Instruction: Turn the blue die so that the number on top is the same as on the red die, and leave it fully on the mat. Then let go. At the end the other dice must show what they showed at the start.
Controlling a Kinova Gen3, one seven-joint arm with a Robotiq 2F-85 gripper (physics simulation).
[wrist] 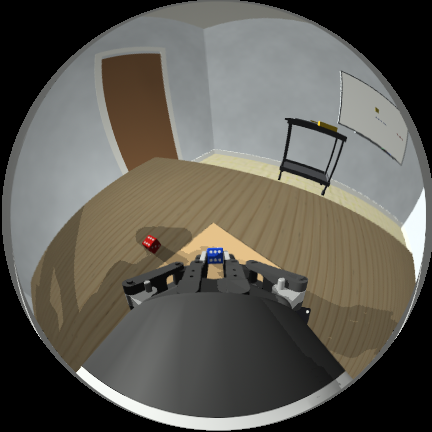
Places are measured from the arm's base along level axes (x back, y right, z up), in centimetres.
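Pixels of known places: gripper, fingertip midpoint: (214, 257).
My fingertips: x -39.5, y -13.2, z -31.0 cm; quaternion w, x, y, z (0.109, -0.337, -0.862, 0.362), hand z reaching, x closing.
Note:
For each thing: its top centre in the pictures, then the offset to it from my fingertips. Level surfaces: height alone.
- blue die, top centre: (213, 250) dz +1.7, dx -0.1, dy -0.1 cm
- tan mat, top centre: (213, 280) dz -1.0, dx +2.2, dy +1.9 cm
- red die, top centre: (148, 240) dz +0.6, dx +6.1, dy -8.8 cm
- wooden table, surface height: dz -1.4 cm
The blue die (215, 255) is between the fingertips of my gripper (214, 257), near the middle of the wrist view. The side facing the camera shows white pips in two rows of three; its other sides are hidden or too small to read. My gripper is shut on the blue die. The tan mat (214, 235) lies below and behind it, with a corner pointing away; whether the die touches the mat cannot be told. The red die (151, 244) stands on the wooden table to the left, off the mat. Its upper face shows several white pips, apparently two rows of three.
The wooden table (240, 200) spreads around the mat, with shadows across its left and right parts. Beyond its far edge stand a black cart (306, 170) with a yellow object (327, 126) on top, a brown door (137, 105) and a whiteboard (370, 115).

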